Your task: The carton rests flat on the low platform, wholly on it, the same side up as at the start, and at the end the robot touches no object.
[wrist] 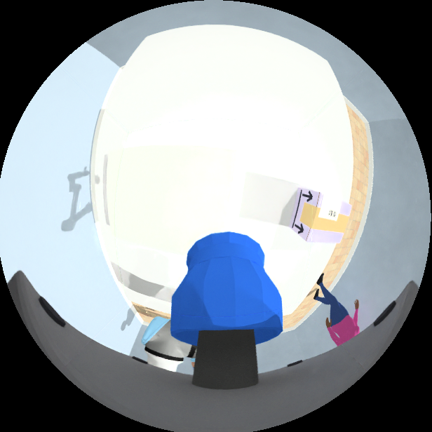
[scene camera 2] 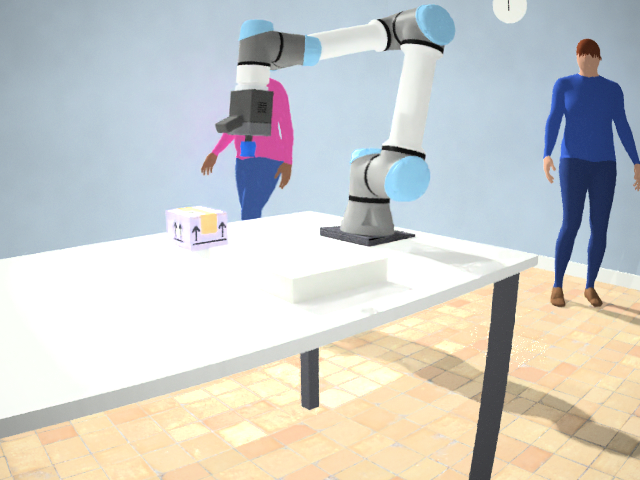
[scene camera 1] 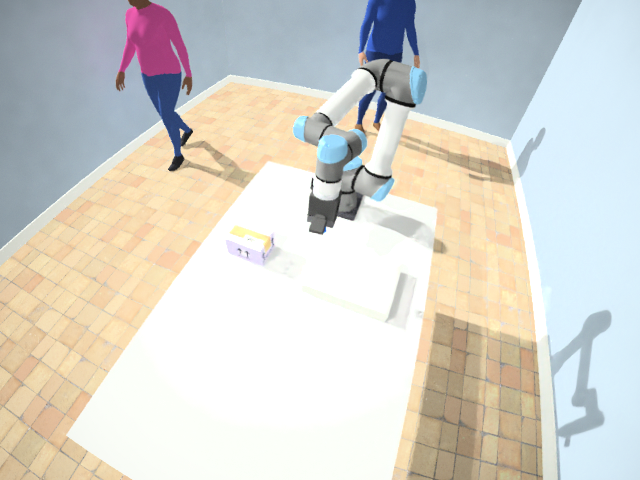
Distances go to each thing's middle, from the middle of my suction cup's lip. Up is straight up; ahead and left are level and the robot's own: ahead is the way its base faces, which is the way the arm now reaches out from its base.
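The low platform (wrist: pixel 167 196) is 24 cm below my suction cup, 14 cm to the left of it and 1 cm behind it. There's a carton (scene camera 2: pixel 196 228) too, and that's 28 cm to the right of my suction cup, 3 cm behind it and 21 cm below.
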